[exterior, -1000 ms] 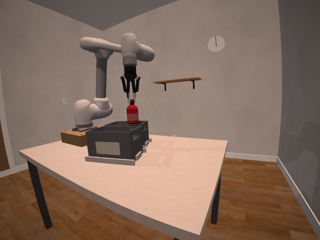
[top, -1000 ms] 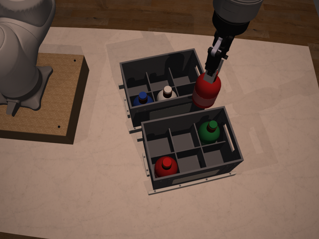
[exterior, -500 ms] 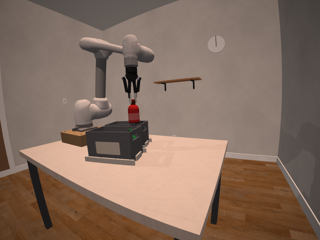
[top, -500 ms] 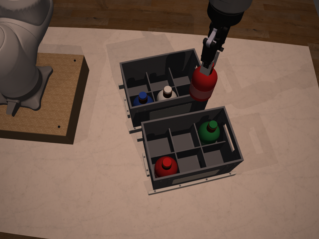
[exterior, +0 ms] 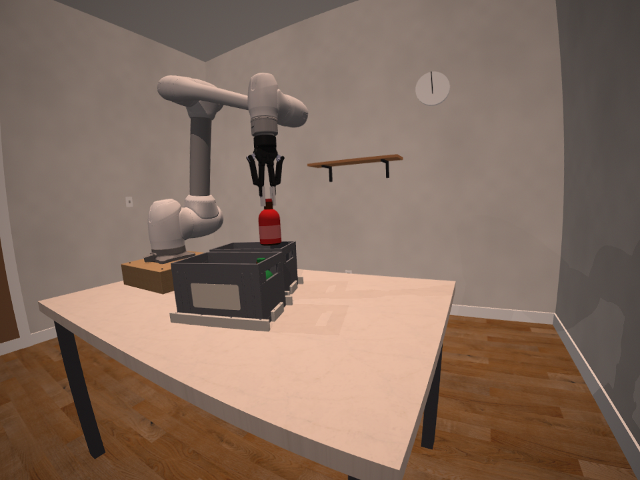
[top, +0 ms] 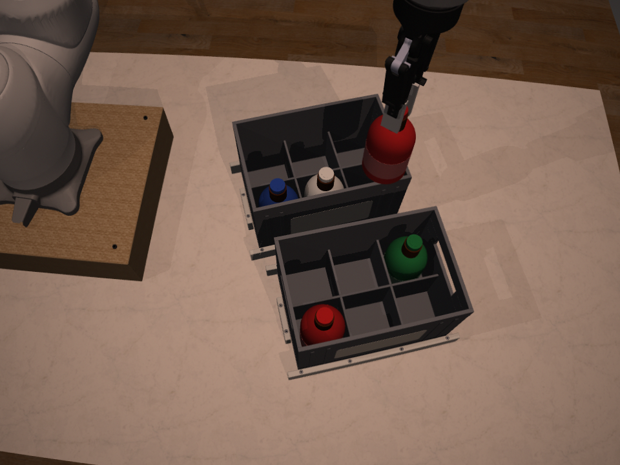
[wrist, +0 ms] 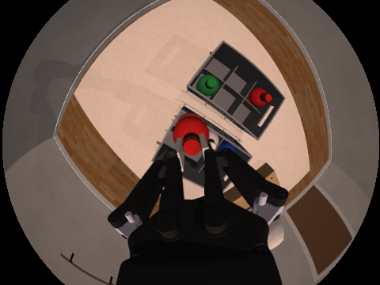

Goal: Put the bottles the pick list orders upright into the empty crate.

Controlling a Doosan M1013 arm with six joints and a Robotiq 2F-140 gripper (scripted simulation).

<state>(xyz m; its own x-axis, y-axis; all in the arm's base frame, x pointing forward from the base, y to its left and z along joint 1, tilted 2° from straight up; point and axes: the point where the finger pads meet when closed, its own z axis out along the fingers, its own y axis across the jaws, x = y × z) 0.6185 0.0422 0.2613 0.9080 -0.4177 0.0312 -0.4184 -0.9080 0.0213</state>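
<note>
The white bottle is 90 mm behind my hand, 10 mm to the right of it and 260 mm below it. Round my hand: blue bottle 170 mm behind, 50 mm to the right, 260 mm below; green bottle 60 mm ahead, 120 mm to the right, 260 mm below; pick list 170 mm behind, 160 mm to the left, 350 mm below.
</note>
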